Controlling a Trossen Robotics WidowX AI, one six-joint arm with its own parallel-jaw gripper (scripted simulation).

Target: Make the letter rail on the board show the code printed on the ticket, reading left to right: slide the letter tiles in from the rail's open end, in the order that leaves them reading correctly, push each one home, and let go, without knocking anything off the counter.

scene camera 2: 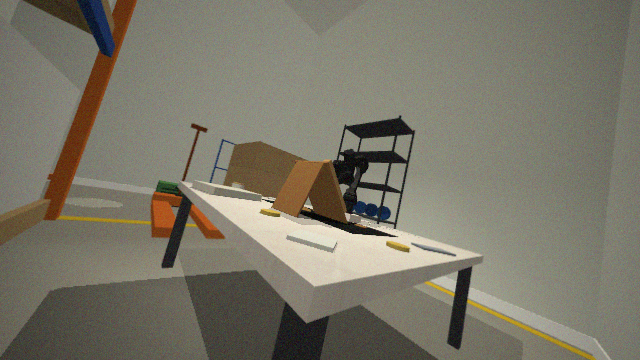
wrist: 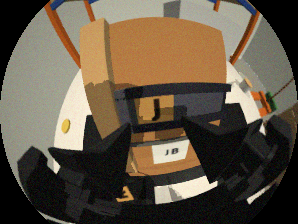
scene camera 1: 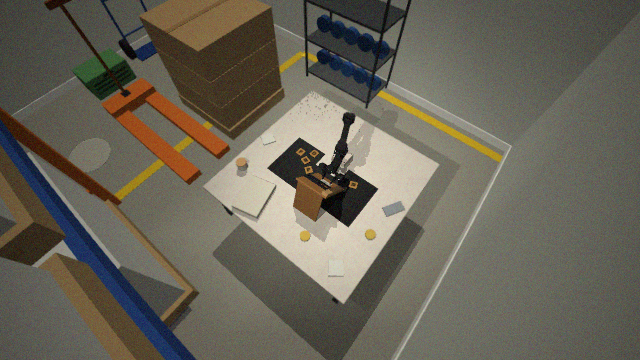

Labels:
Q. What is my gripper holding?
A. Nothing.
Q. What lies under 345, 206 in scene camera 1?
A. A black mat.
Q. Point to a black mat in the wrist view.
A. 142, 187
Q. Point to a brown wedge-shaped board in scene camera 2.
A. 317, 180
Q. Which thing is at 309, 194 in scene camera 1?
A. A brown wedge-shaped board.

